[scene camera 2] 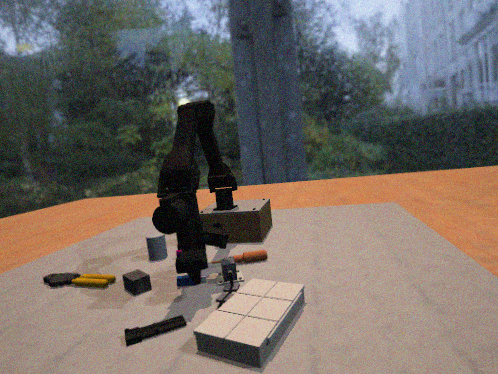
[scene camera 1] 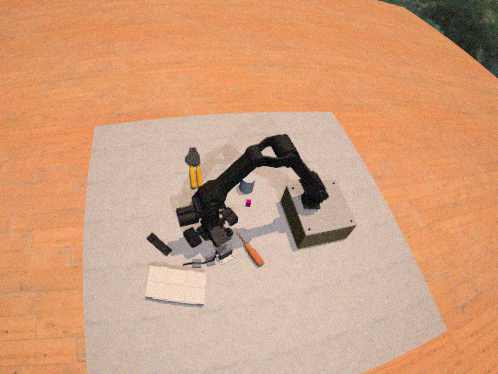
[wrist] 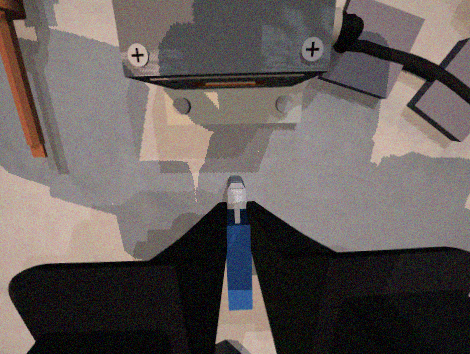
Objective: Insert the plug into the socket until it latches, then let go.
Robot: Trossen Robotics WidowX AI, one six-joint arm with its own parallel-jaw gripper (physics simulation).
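Where they show: gripper, between the fingertips: (scene camera 2: 198,282) (wrist: 236,209); arm's base, origin of its link: (scene camera 2: 225,208) (scene camera 1: 310,201).
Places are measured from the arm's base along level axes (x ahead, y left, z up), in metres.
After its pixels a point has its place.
The plug (wrist: 240,265) {y 0.083, x 0.367, z -0.083 m} (scene camera 2: 186,280) {y 0.081, x 0.374, z -0.089 m} is a narrow blue body with a clear tip. My gripper (wrist: 236,209) {y 0.098, x 0.355, z -0.102 m} (scene camera 2: 196,281) {y 0.098, x 0.355, z -0.102 m} is shut on it, with the tip sticking out past the fingertips. The socket (wrist: 225,37) {y 0.154, x 0.319, z -0.060 m} (scene camera 2: 229,269) {y 0.174, x 0.336, z -0.073 m} (scene camera 1: 223,248) {y 0.158, x 0.318, z -0.060 m} is a grey box with screws on top, on a pale mounting plate with round pegs. In the wrist view its dark slot faces the plug tip, roughly in line, with a visible gap between them. The plug is outside the socket. In scene camera 1 the arm hides the plug and fingertips.
A black cable (wrist: 415,62) {y 0.194, x 0.380, z -0.098 m} leaves the socket's side past grey blocks. An orange screwdriver (scene camera 1: 254,254) {y 0.172, x 0.211, z -0.078 m} (scene camera 2: 251,256) {y 0.178, x 0.219, z -0.085 m} lies close by. A white-topped box (scene camera 1: 176,285) {y 0.294, x 0.474, z -0.070 m} (scene camera 2: 252,317) {y 0.302, x 0.513, z -0.070 m}, black bar (scene camera 1: 159,243) {y 0.130, x 0.541, z -0.095 m}, dark cube (scene camera 2: 136,282) {y -0.009, x 0.434, z -0.076 m}, grey cylinder (scene camera 2: 156,248) {y -0.117, x 0.237, z -0.068 m} and yellow-handled pliers (scene camera 1: 195,176) {y -0.171, x 0.423, z -0.086 m} are around.
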